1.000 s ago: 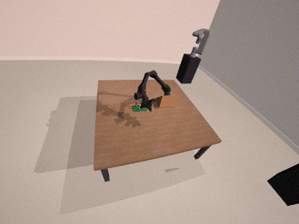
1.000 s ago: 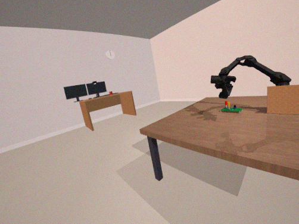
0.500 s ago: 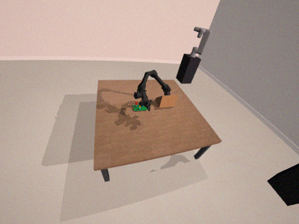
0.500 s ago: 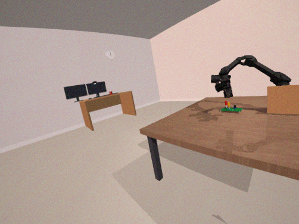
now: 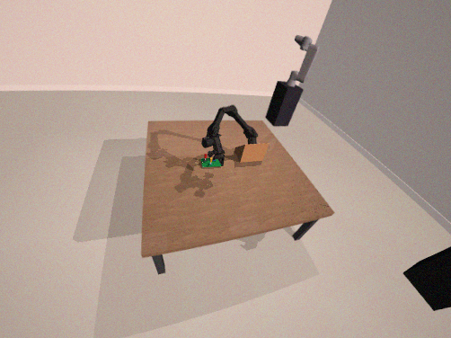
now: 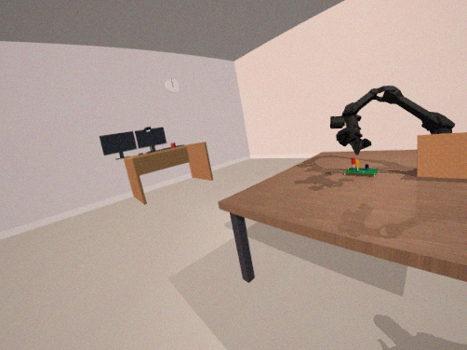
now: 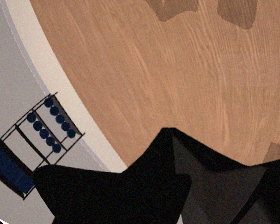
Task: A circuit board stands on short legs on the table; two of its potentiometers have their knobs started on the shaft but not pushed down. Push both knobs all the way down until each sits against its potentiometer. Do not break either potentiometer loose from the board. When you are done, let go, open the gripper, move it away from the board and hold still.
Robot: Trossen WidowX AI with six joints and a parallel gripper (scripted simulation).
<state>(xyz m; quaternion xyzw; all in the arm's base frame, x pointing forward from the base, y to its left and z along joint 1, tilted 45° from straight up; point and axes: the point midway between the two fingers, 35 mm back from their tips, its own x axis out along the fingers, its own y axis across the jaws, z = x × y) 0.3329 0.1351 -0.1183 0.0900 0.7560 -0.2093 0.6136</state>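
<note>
Now: the yellow knob 3 cm ahead of my gripper tip, 15 cm to the right of it and 8 cm below it. Also, from my gripper tip: red knob (7 cm ahead, 20 cm to the right, 8 cm below).
</note>
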